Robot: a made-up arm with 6 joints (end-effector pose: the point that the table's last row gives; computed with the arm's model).
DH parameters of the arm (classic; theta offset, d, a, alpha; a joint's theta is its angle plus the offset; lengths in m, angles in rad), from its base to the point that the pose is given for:
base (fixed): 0.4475 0 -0.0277 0
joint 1: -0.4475 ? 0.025 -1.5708
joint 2: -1.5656 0 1.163 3.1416
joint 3: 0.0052 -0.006 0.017 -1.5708
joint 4: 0 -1.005 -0.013 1.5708
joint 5: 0 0.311 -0.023 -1.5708
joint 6: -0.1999 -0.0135 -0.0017 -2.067
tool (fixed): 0.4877 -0.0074 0 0
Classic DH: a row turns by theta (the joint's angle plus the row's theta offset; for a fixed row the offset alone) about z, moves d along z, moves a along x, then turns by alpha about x.
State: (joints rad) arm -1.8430 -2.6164 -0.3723 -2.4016 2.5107 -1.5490
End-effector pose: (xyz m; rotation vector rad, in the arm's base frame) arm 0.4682 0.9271 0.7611 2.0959 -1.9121 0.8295
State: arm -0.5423 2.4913 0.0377 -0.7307 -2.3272 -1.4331
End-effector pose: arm -0.2694 -0.1262 -0.5584 -0.4845 -1.2363 -1.4976
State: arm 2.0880 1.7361 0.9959 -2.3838 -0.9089 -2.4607
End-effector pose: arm -1.1296 1.4206 -0.1439 0.5490 -2.3443 0.0525
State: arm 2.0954 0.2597 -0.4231 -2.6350 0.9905 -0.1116
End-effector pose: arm -0.8064 0.7548 1.2229 -1.2108 1.1488 -0.4628
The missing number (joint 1, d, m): 0.845
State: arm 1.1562 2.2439 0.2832 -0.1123 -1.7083 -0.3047
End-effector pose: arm 0.4663 0.3453 -0.7735 1.6588 -0.9598 -1.2534
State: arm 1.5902 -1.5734 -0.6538 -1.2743 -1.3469 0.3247
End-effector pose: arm 0.0410 -0.3177 1.4518 -0.0391 -1.2280 1.2404
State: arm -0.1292 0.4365 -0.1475 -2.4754 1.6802 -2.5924
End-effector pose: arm 1.2811 0.0659 1.1875 -2.4090 0.7445 1.3564
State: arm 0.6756 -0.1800 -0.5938 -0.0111 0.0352 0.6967
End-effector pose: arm 0.7505 0.2108 1.5631 -1.7665 -1.2846 -0.3564
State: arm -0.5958 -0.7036 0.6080 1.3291 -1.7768 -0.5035
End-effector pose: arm -0.7195 0.3552 2.7599 1.0503 -1.5760 2.4205
